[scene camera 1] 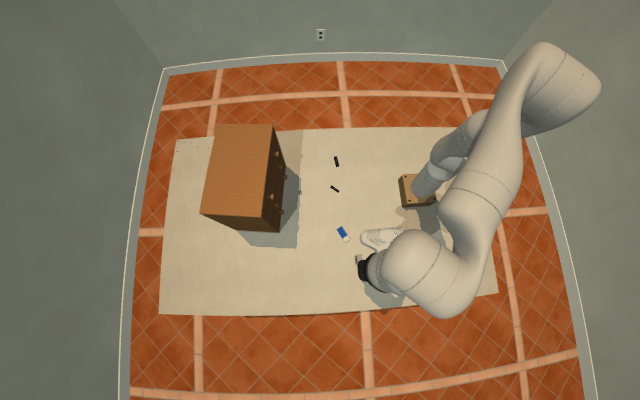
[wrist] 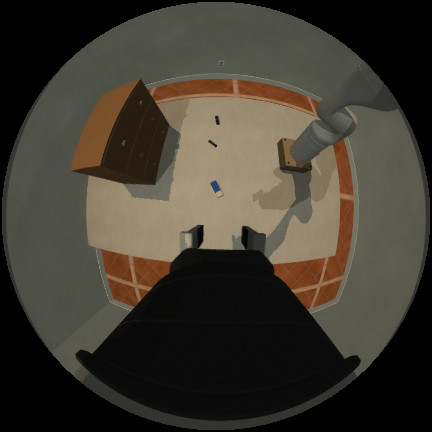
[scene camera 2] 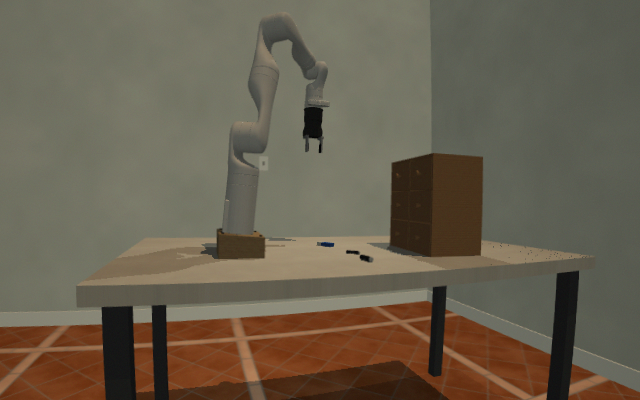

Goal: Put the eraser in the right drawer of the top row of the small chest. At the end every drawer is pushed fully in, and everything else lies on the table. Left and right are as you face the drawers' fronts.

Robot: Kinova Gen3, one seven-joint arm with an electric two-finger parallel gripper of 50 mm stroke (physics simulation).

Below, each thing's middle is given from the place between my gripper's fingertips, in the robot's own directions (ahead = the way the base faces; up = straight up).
My gripper is now 380 mm short of the small chest [scene camera 1: 233, 194], 280 mm to the left of it and 200 mm above it.
